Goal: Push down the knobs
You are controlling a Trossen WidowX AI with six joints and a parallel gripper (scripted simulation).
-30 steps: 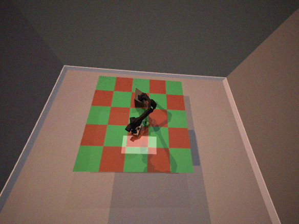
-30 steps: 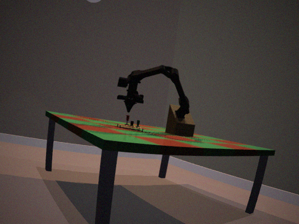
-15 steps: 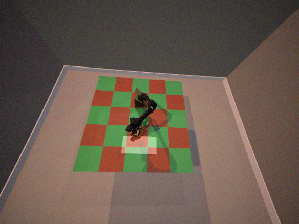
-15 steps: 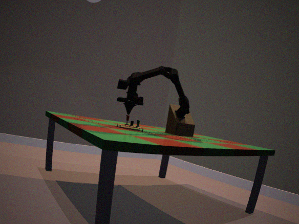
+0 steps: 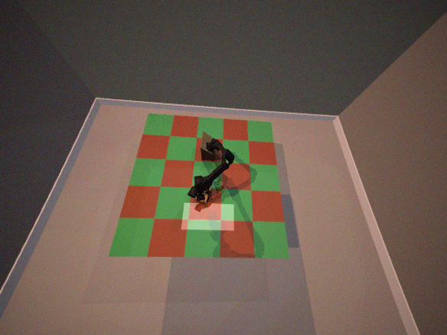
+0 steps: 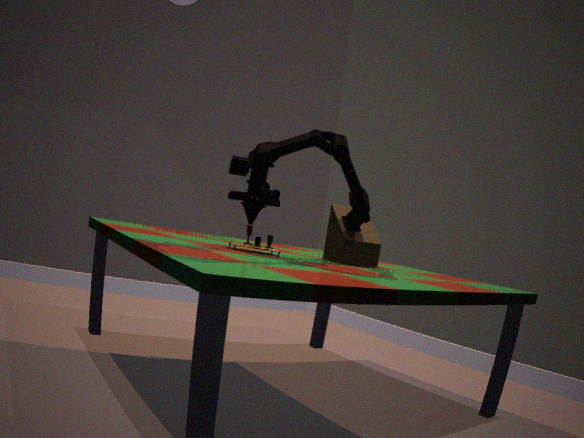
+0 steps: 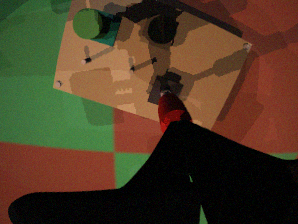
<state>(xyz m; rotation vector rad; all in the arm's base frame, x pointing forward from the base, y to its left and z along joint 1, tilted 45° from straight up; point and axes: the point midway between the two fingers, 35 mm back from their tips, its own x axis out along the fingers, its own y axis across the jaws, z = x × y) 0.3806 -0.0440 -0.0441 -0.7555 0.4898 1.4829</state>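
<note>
Now: gripper tip 2 cm above the red knob. Round my gripper tip: green knob 5 cm to the left, 5 cm behind, 4 cm below.
</note>
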